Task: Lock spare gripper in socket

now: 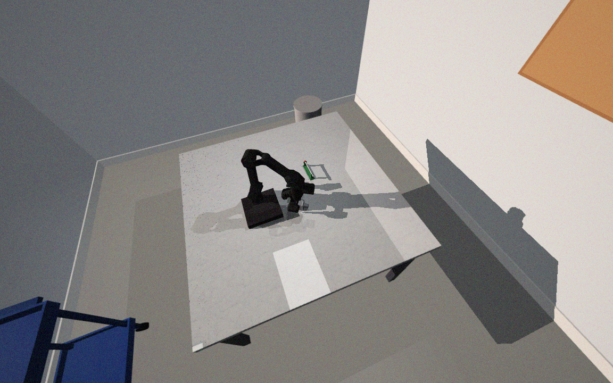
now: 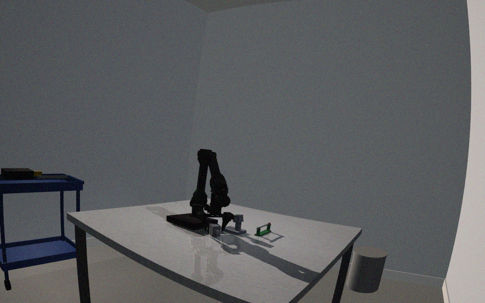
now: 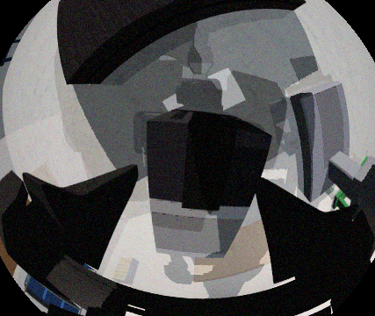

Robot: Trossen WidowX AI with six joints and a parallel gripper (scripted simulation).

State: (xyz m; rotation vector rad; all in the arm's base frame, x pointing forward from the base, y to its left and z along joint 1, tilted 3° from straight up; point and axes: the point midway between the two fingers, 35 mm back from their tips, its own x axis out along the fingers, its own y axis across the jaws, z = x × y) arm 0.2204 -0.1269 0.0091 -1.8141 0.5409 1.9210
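Now: gripper tip 1 cm to the left of the spare gripper, 1 cm below it and 1 cm short of it. Also, from my gripper tip: mount: 13 cm to the left, 4 cm ahead, 3 cm above; green rack: 24 cm to the left, 16 cm ahead, 1 cm above.
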